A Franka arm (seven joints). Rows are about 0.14 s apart.
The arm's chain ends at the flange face. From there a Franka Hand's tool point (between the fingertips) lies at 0.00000 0.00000 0.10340 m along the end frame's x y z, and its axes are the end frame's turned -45 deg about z.
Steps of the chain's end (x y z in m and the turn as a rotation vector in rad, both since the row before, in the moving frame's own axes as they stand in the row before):
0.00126 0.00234 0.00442 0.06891 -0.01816 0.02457
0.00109 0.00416 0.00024 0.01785 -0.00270 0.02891
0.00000 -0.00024 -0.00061 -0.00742 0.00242 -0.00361
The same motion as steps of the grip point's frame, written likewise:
0.00302 -0.00377 0.00416 0.06157 0.03589 0.02457
-0.00104 0.00223 0.00022 0.01453 0.01071 0.02891
-0.00019 0.00055 -0.00061 -0.00696 -0.00354 -0.00361

